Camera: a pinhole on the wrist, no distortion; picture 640 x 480 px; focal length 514.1 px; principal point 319.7 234.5 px. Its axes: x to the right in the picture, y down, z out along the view. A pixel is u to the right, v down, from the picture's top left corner.
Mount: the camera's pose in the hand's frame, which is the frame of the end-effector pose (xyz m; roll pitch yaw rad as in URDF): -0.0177 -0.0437 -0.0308 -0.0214 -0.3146 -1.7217
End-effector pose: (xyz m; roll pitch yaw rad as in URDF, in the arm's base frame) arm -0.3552 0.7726 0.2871 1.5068 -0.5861 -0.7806
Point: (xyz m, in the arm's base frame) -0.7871 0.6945 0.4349
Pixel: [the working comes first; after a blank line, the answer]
In the camera's frame: -0.1242 -0.1616 0.4643

182.2 55.6
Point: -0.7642 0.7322 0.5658
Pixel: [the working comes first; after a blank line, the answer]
In the camera's frame: -0.2545 -0.1162 0.4704

41.5 107.5
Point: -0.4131 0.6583 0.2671
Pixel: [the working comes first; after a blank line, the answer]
In the camera's frame: 0.0431 0.0362 0.1446

472.9 363.2
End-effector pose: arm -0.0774 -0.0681 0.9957 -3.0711 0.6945 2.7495
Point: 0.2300 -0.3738 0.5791
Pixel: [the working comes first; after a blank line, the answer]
In the camera's frame: 0.2700 -0.0234 0.5613

567.0 213.1
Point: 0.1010 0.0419 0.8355
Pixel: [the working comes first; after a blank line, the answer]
In the camera's frame: -0.1493 -0.0146 0.2797

45.3 207.7
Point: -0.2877 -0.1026 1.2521
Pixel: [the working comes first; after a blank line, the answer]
In the camera's frame: 0.0013 0.0126 -0.2878

behind the camera
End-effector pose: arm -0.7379 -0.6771 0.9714 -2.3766 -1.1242 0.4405
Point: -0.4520 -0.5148 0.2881
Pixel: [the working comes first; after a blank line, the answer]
In the camera's frame: -0.1968 -0.5291 0.5515

outside the picture
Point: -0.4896 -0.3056 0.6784
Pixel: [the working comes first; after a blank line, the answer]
In the camera's frame: -0.0165 -0.1230 0.5609

304.6 121.8
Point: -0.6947 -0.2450 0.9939
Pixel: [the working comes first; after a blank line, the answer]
In the camera's frame: 0.1996 0.1385 0.3872

584.8 418.4
